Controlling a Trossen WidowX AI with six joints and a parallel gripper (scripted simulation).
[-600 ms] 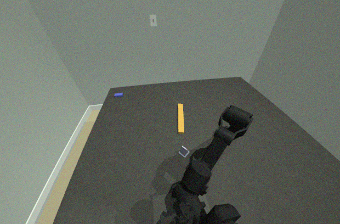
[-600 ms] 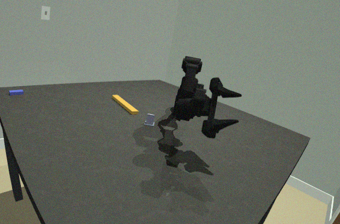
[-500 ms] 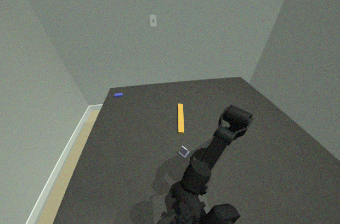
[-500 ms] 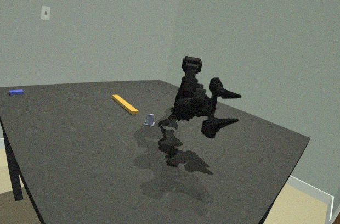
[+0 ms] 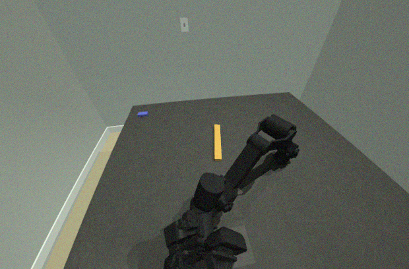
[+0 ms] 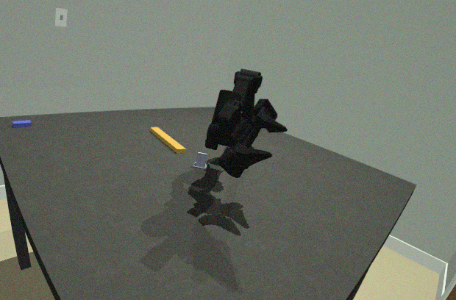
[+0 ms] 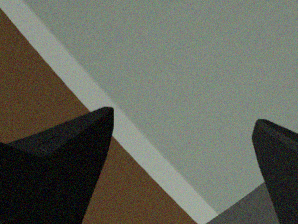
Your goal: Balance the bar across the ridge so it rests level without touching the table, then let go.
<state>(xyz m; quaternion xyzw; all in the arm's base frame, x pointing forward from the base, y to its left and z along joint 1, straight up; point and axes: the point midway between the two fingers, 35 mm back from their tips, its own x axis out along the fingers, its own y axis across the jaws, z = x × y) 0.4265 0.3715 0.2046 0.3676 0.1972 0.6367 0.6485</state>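
My gripper tip is now 57 cm to the left of the yellow bar, 20 cm above it and 15 cm past it. The rest, counted from my gripper tip: small blue block (90 cm to the right, 31 cm ahead, 20 cm below).
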